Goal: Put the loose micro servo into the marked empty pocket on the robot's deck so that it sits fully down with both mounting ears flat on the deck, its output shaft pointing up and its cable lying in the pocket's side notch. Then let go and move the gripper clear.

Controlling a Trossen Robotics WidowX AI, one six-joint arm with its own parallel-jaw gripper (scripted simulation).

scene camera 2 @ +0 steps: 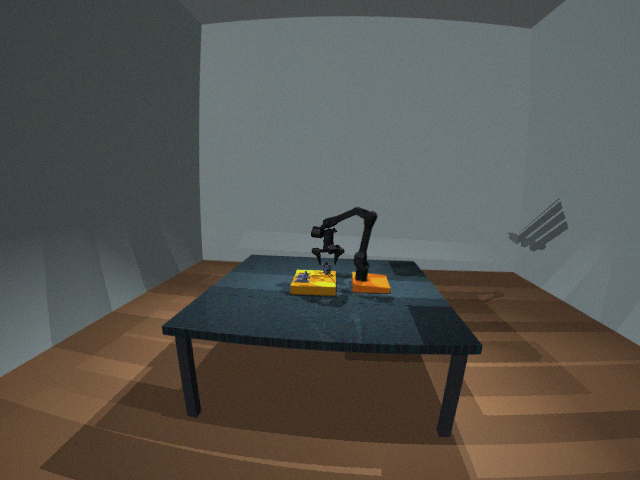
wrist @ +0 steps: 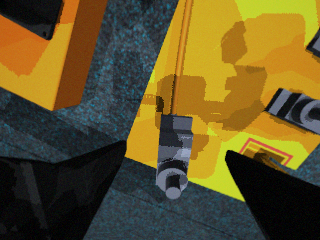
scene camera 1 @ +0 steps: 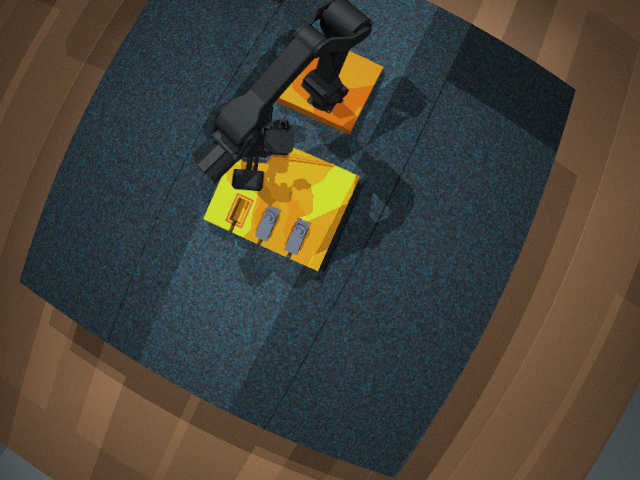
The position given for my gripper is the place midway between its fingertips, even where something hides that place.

My gripper point(scene camera 1: 257, 152) is open, with nothing in its grasp. Also in view: a deck point(scene camera 1: 317, 193).
My gripper also shows in the wrist view point(wrist: 175, 150). The deck also shows in the wrist view point(wrist: 233, 65).
